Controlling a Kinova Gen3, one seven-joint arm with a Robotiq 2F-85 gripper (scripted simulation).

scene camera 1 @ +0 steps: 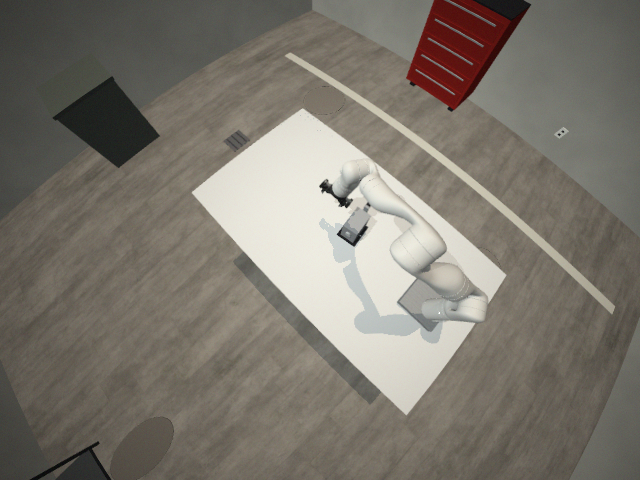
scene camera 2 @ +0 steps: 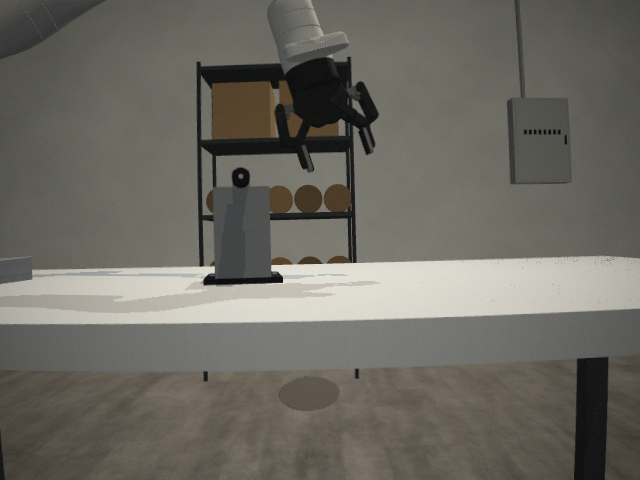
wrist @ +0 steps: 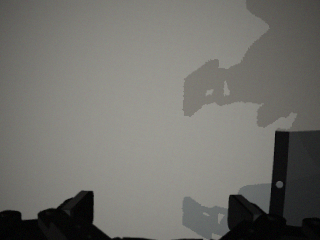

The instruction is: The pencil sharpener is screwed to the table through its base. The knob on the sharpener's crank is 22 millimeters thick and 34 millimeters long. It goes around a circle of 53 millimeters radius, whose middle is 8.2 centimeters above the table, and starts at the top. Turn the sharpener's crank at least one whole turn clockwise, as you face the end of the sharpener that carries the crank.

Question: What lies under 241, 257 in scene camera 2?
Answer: A grey pencil sharpener.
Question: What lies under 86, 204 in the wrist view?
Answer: My gripper.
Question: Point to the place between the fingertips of my gripper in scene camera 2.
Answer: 341, 162
